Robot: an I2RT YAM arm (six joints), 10 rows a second.
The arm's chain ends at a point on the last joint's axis. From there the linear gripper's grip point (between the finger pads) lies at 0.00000 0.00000 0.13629 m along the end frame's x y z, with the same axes.
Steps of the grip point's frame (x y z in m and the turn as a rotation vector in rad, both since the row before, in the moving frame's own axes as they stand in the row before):
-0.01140 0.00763 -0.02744 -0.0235 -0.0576 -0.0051
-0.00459 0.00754 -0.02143 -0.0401 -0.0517 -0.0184
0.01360 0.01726 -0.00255 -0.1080 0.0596 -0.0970
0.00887 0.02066 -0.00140 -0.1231 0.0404 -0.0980
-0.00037 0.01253 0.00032 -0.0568 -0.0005 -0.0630
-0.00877 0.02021 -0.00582 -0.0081 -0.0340 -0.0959
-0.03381 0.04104 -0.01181 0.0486 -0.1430 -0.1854
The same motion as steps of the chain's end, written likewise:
-0.00356 0.00441 -0.02718 -0.0235 -0.0576 -0.0051
0.00240 0.00201 -0.02114 -0.0401 -0.0517 -0.0184
0.00480 0.00299 -0.00152 -0.1080 0.0596 -0.0970
0.00257 0.00423 -0.00026 -0.1231 0.0404 -0.0980
-0.00055 0.00480 0.00054 -0.0568 -0.0005 -0.0630
-0.00420 0.01889 -0.00574 -0.0081 -0.0340 -0.0959
-0.01389 0.04580 -0.01026 0.0486 -0.1430 -0.1854

